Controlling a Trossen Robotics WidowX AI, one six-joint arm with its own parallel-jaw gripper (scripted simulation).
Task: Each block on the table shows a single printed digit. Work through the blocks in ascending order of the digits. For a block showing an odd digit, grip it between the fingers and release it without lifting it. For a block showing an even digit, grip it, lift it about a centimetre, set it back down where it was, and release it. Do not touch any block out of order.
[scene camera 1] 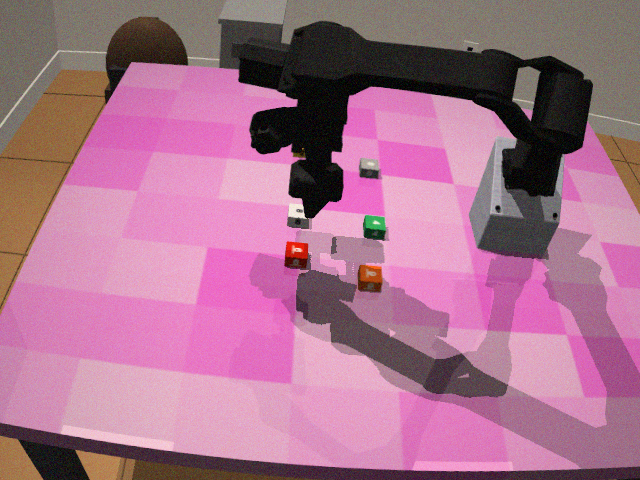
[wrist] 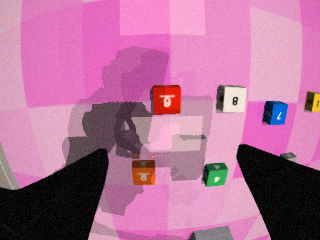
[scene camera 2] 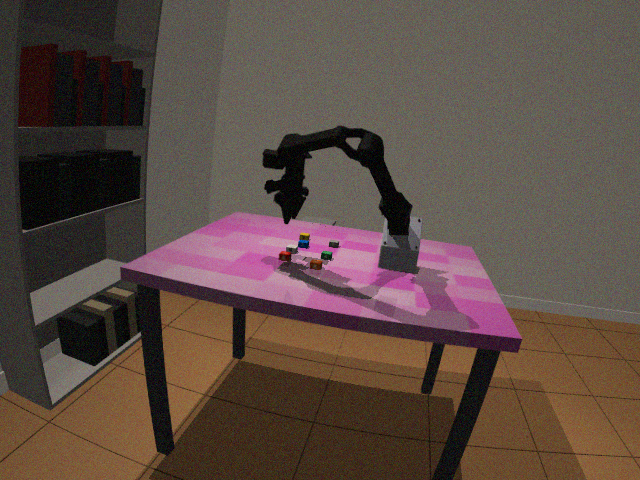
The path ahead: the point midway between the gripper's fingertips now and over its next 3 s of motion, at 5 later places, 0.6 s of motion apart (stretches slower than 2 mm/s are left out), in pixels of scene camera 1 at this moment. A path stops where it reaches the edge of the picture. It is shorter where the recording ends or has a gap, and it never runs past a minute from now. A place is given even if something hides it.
The gripper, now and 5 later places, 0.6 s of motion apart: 310, 196; 313, 161; 312, 155; 320, 132; 311, 117; 305, 96
